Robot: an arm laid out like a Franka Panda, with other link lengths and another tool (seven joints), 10 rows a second.
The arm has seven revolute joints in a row. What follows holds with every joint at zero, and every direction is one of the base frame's.
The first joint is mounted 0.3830 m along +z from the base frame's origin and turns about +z.
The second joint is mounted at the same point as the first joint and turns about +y.
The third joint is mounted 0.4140 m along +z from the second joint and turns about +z.
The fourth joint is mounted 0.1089 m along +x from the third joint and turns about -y.
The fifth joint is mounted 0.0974 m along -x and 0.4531 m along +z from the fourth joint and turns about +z.
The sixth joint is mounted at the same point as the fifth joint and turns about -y.
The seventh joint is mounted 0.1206 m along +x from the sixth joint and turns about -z.
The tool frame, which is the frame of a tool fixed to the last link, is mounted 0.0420 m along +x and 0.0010 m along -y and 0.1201 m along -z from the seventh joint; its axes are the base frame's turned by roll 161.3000, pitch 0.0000 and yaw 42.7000 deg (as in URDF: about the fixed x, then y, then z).
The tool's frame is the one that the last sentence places.
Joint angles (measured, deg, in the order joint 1, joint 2, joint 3, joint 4, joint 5, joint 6, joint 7), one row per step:
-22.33, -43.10, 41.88, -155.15, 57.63, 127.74, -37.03
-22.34, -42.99, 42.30, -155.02, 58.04, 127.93, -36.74
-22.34, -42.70, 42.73, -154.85, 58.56, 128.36, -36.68
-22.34, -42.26, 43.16, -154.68, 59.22, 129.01, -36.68
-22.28, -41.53, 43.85, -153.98, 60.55, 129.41, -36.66
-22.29, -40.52, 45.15, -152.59, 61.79, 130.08, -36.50
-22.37, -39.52, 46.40, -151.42, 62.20, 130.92, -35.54
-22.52, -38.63, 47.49, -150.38, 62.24, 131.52, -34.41
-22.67, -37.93, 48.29, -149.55, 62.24, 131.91, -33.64
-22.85, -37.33, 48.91, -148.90, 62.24, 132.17, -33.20
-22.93, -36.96, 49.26, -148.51, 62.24, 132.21, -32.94
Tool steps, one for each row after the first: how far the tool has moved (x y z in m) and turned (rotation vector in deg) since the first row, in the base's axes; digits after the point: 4 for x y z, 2 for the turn. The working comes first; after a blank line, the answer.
Tool pose at each row, in the base's axes (x y z in m, rotation vector in deg; the steps are taken from these numbers as rounded here):
0.4466, 0.1799, 0.5340, 146.77, 79.49, 48.63
0.4470, 0.1830, 0.5335, 146.99, 79.25, 48.77
0.4481, 0.1860, 0.5330, 147.08, 79.09, 49.16
0.4498, 0.1884, 0.5322, 147.24, 78.75, 49.71
0.4528, 0.1963, 0.5332, 147.86, 78.76, 50.88
0.4575, 0.2115, 0.5371, 147.83, 79.40, 52.33
0.4619, 0.2242, 0.5392, 147.98, 79.34, 52.79
0.4657, 0.2350, 0.5406, 148.27, 79.19, 52.80
0.4687, 0.2433, 0.5418, 148.47, 79.21, 52.84
0.4713, 0.2493, 0.5423, 148.61, 79.37, 52.86
0.4726, 0.2532, 0.5424, 148.78, 79.58, 52.80

0.0004, 0.0031, -0.0005, 0.19, 0.01, -0.16
0.0015, 0.0061, -0.0010, 0.43, -0.15, -0.23
0.0032, 0.0085, -0.0018, 0.77, -0.38, -0.41
0.0062, 0.0164, -0.0008, 1.85, -0.52, -0.32
0.0109, 0.0316, 0.0031, 2.72, -0.99, 0.28
0.0153, 0.0443, 0.0052, 3.06, -1.12, 0.29
0.0191, 0.0551, 0.0066, 3.25, -0.99, 0.17
0.0221, 0.0634, 0.0078, 3.42, -0.89, 0.17
0.0247, 0.0694, 0.0083, 3.56, -0.78, 0.27
0.0260, 0.0733, 0.0084, 3.68, -0.61, 0.39

